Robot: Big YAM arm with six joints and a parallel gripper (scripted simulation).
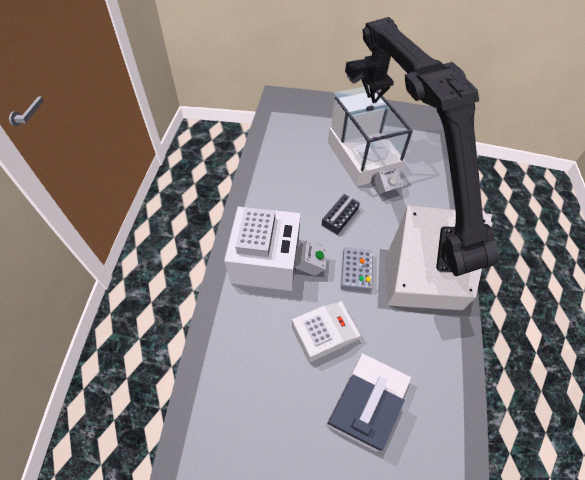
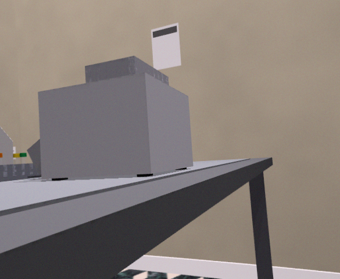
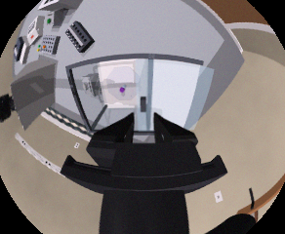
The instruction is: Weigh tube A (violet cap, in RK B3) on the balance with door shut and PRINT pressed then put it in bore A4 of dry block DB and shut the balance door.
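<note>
Right now my hand is 50 mm above the balance door, 20 mm to the left of it and 10 mm short of it. Round my hand: tube rack RK: 500 mm to the left, 240 mm below, 40 mm ahead; then black magnet block MG: 300 mm to the left, 240 mm below, 80 mm ahead; then white PRINT key: 190 mm to the left, 190 mm below, 90 mm behind.
</note>
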